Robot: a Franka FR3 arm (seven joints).
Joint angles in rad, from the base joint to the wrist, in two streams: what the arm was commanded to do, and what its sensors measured. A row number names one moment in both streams.
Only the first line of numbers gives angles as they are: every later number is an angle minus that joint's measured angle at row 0.
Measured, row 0:
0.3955 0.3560 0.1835 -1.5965 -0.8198 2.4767 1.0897
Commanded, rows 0 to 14:
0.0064 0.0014 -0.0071 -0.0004 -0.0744 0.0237 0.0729
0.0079 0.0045 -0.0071 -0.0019 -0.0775 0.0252 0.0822
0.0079 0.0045 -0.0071 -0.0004 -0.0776 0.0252 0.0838
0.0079 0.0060 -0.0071 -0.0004 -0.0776 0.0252 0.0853
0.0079 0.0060 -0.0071 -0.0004 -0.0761 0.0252 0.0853
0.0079 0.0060 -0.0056 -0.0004 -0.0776 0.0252 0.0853
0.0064 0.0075 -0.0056 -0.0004 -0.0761 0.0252 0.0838
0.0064 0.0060 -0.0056 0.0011 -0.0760 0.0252 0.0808
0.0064 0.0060 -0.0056 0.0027 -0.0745 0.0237 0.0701
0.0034 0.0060 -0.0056 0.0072 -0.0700 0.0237 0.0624
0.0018 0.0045 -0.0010 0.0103 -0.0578 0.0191 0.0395
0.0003 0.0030 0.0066 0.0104 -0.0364 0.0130 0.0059
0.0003 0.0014 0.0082 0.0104 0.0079 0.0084 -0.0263
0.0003 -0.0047 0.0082 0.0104 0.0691 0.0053 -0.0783
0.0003 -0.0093 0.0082 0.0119 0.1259 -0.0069 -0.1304
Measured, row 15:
0.0032 0.0005 0.0033 0.0028 -0.0027 0.0040 -0.0026
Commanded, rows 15 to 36:
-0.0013 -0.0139 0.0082 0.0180 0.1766 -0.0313 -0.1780
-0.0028 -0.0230 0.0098 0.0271 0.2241 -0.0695 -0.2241
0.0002 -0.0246 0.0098 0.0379 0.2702 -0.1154 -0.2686
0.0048 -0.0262 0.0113 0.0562 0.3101 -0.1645 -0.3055
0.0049 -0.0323 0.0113 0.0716 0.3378 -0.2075 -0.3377
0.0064 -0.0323 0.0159 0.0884 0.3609 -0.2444 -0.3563
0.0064 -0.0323 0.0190 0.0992 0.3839 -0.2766 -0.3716
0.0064 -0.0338 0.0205 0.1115 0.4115 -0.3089 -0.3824
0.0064 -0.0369 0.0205 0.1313 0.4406 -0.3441 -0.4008
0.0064 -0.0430 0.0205 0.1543 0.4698 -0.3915 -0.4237
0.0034 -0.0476 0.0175 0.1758 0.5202 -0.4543 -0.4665
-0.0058 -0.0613 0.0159 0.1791 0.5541 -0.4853 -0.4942
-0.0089 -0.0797 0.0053 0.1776 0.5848 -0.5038 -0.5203
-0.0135 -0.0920 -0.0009 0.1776 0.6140 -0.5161 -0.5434
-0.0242 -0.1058 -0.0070 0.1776 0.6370 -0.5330 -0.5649
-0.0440 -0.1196 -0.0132 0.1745 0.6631 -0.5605 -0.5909
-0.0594 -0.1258 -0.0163 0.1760 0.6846 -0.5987 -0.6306
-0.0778 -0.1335 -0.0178 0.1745 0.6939 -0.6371 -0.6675
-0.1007 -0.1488 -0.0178 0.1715 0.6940 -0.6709 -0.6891
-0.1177 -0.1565 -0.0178 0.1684 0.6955 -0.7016 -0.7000
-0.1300 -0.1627 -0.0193 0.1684 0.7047 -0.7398 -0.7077
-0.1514 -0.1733 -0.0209 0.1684 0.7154 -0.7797 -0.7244
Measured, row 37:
-0.1019 -0.1414 -0.0252 0.1757 0.6678 -0.6820 -0.6705
